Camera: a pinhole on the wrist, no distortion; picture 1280 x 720 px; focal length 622.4 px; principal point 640.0 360.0 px. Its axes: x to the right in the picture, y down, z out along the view. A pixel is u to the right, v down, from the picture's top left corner.
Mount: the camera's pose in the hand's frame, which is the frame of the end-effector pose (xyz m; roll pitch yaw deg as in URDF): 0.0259 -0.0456 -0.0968 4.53 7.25 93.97
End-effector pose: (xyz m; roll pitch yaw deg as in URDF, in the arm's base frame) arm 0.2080 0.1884 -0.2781 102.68 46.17 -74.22
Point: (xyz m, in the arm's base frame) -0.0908 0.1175 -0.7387
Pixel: 251.9 23.4
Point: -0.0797 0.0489 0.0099
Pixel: 1155.4 689.5
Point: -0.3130 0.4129 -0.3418
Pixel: 402.3 679.0
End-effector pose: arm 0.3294 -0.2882 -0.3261 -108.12 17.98 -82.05
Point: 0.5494 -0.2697 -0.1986
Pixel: 202.1 572.9
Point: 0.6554 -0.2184 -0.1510
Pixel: 169.1 634.4
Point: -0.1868 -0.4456 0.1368
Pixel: behind the camera
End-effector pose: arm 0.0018 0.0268 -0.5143 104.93 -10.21 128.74
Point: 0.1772 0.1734 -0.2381
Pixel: outside the picture
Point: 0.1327 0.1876 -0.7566
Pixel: 299.3 476.4
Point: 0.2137 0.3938 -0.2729
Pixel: 1007.6 158.1
